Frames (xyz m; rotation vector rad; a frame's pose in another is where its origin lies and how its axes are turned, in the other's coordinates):
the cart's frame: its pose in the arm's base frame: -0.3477 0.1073 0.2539 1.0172 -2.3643 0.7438
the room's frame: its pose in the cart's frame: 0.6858 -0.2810 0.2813 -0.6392 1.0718 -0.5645
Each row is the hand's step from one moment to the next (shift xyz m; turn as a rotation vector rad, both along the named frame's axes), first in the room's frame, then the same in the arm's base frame.
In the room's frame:
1: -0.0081 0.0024 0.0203 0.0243 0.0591 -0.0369
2: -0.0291 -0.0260 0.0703 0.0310 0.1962 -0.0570
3: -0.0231 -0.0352 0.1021 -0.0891 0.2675 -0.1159
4: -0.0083 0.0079 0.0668 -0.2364 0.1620 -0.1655
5: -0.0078 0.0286 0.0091 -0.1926 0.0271 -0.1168
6: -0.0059 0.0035 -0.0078 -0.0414 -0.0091 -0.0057
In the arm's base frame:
1: -0.0205 -0.0079 -0.0014 0.0123 0.0630 0.0364
2: -0.0557 -0.0546 -0.0195 -0.0313 0.1823 0.0922
3: -0.0741 -0.0812 -0.0104 -0.0670 0.2974 0.0003
4: -0.0597 -0.0299 0.0116 -0.0410 0.2720 -0.1840
5: -0.0234 0.0192 0.0066 0.0000 0.1278 -0.1875
6: 0.0021 0.0084 -0.0057 -0.0085 0.0046 -0.0417

